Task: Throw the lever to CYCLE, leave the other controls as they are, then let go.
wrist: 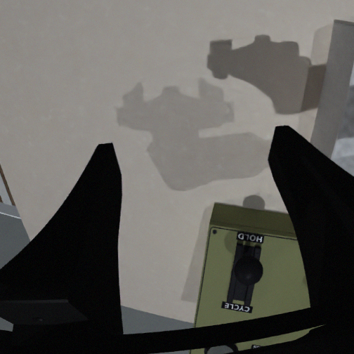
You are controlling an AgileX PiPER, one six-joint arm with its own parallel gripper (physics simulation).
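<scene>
The lever [248,270] has a round black knob and stands in a dark slot in the green control panel [280,285], low and right of centre in the wrist view. The HOLD label [250,237] is at the slot's upper end and the CYCLE label [237,307] at its lower end. The knob sits between the two labels, its exact setting hard to tell from this angle. My gripper [195,150] is open, with its fingers wide apart and nothing between the tips. The right finger covers part of the panel.
A round control [221,349] shows in part at the bottom edge, behind the gripper's dark body. A grey metal box [332,90] stands at the right edge. Shadows of the arm fall on the pale table top [75,60].
</scene>
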